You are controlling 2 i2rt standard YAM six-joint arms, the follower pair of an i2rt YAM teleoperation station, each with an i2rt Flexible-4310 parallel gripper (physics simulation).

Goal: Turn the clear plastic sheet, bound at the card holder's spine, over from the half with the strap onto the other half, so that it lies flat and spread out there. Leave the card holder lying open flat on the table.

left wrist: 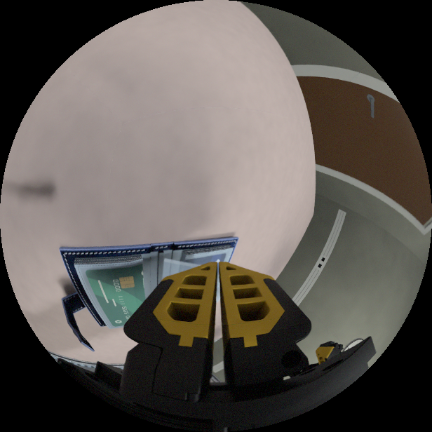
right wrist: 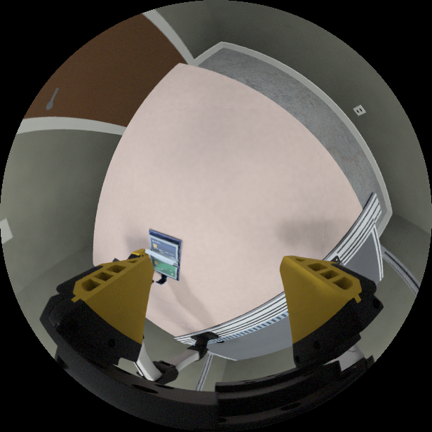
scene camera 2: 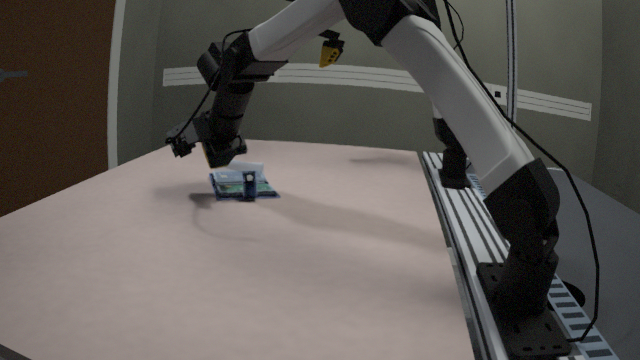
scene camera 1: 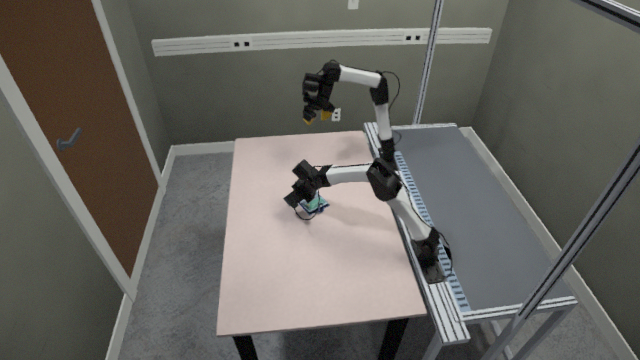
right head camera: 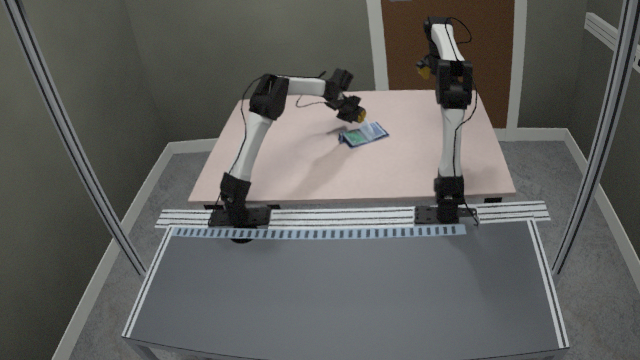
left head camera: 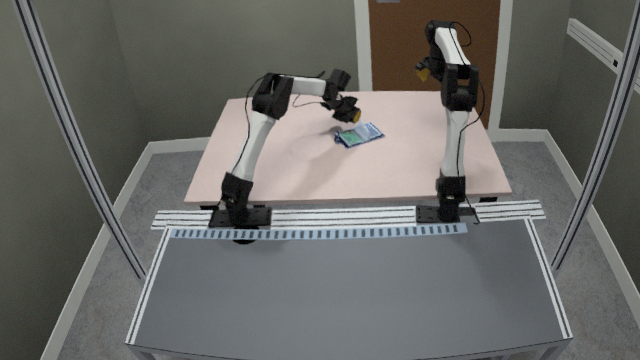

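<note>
The card holder [left head camera: 349, 137] [right head camera: 354, 137] [scene camera 1: 314, 204] [left wrist: 112, 290] [right wrist: 166, 266] lies open on the table, a green card in the half with the strap [scene camera 2: 249, 187] [left wrist: 75, 325] and a blue card in the other half. The clear plastic sheet [right head camera: 367, 127] [scene camera 2: 248, 166] [right wrist: 162, 257] stands raised from the spine, leaning over the blue-card half. My left gripper [left head camera: 357, 118] [right head camera: 362, 117] [left wrist: 217, 267] is shut on its free edge, low above the holder; little of the sheet shows between the fingertips. My right gripper [scene camera 1: 317, 119] [right wrist: 216, 266] is wide open and empty, high above the table.
The pink table [left head camera: 280, 175] [scene camera 1: 300, 280] carries the card holder near its middle. The left arm reaches across from the rail [left head camera: 345, 215] at the table's near edge in the head views. The right arm stands folded up at the right, well apart from the holder.
</note>
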